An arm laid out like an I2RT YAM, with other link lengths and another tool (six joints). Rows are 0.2 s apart.
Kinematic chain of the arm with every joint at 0, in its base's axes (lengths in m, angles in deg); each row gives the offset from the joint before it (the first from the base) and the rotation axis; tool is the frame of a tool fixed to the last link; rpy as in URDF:
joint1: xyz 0 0 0.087 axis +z
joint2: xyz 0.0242 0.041 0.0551 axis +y
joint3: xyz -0.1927 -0.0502 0 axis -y
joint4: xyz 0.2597 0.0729 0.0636 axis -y
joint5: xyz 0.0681 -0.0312 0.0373 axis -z
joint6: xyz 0.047 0 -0.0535 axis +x
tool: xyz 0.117 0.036 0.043 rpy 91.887 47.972 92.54
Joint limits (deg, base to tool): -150..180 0..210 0..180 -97..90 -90..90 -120..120
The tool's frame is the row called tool.
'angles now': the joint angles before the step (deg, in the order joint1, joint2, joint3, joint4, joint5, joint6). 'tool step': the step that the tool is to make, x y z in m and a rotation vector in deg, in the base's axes. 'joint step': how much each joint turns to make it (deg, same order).
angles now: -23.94, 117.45, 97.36, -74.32, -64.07, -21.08
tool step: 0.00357, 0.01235, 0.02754, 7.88, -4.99, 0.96
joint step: 1.57, -0.01, -0.01, 1.55, -9.23, 0.06
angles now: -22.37, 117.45, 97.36, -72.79, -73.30, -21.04
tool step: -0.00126, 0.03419, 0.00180, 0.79, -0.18, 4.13
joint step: 4.72, -0.01, 0.00, 1.82, -0.82, 2.00
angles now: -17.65, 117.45, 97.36, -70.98, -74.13, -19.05
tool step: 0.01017, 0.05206, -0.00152, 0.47, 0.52, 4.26
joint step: 7.85, 0.01, 0.02, 12.09, -0.02, 13.21
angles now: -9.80, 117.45, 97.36, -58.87, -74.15, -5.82
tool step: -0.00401, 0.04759, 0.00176, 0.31, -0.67, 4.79
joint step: 6.53, -0.01, -0.01, 6.91, 0.06, 6.52
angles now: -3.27, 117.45, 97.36, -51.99, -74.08, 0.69
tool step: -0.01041, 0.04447, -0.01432, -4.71, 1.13, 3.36
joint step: 6.23, -0.01, -0.01, 2.35, 5.39, 3.66
